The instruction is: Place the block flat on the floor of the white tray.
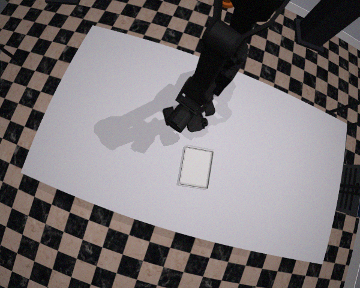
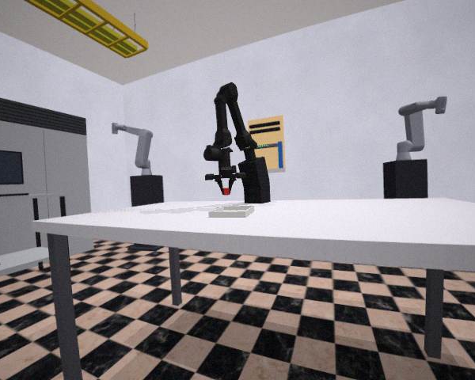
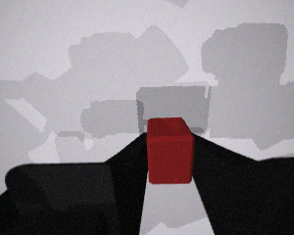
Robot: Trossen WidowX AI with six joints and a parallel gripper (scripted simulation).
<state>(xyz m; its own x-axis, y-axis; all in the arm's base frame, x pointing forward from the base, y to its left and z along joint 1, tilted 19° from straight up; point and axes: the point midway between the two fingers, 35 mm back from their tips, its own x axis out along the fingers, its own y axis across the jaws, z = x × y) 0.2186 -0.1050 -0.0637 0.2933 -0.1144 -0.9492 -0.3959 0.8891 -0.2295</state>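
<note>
The white tray is 200 mm ahead of my hand, 90 mm below it and 80 mm to the left of it. The rest, counted from my hand: red block: 20 mm below.
</note>
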